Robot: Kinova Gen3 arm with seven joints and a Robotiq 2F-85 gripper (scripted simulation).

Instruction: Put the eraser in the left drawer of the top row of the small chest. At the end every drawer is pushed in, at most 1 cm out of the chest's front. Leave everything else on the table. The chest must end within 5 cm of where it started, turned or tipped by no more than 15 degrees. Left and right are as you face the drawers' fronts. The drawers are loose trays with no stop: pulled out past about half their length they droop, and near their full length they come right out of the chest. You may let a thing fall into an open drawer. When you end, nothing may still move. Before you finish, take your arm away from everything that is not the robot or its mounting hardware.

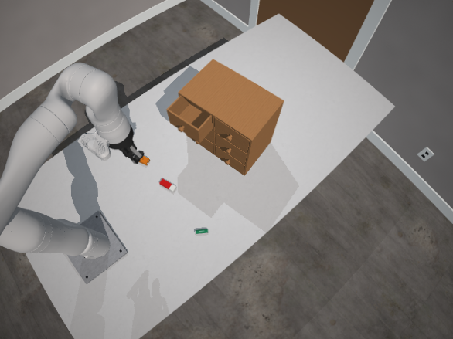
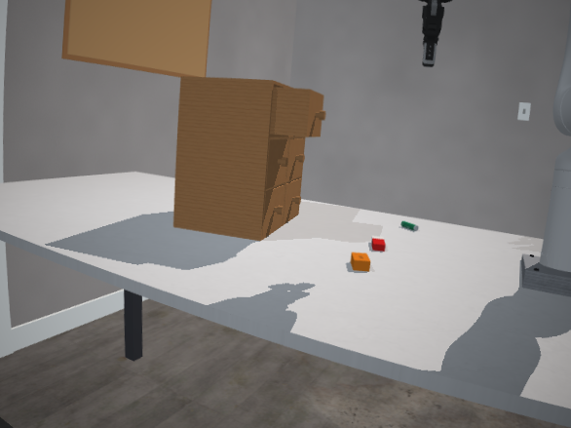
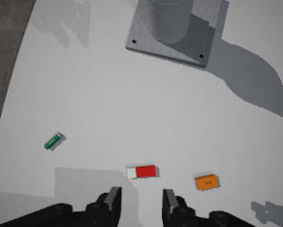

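Right now my hand is 37 cm above the eraser, 6 cm short of it and 1 cm to the left of it. From my hand the other things lie so: green cylinder: 37 cm below, 22 cm to the right, 2 cm ahead; then orange block: 37 cm below, 14 cm to the left, 7 cm ahead.
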